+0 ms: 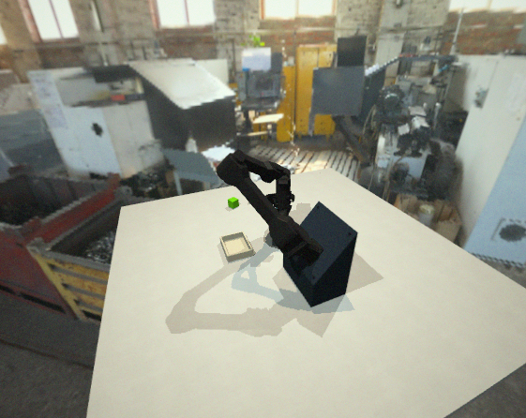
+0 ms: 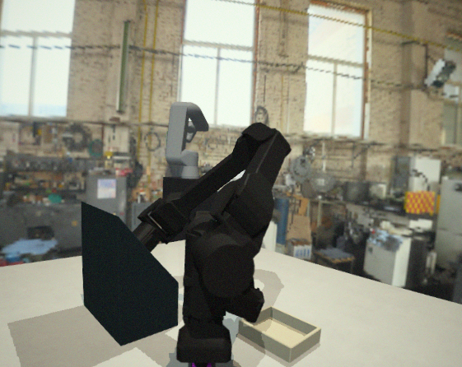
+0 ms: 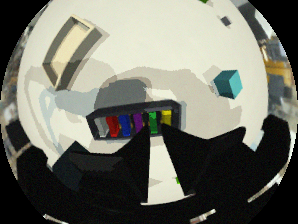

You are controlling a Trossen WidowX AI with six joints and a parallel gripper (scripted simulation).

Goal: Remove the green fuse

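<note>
Right now the green fuse is 2 cm below my gripper tip. The rest, counted from my gripper tip: tray: 2 cm behind, 22 cm to the left, 5 cm below.
</note>
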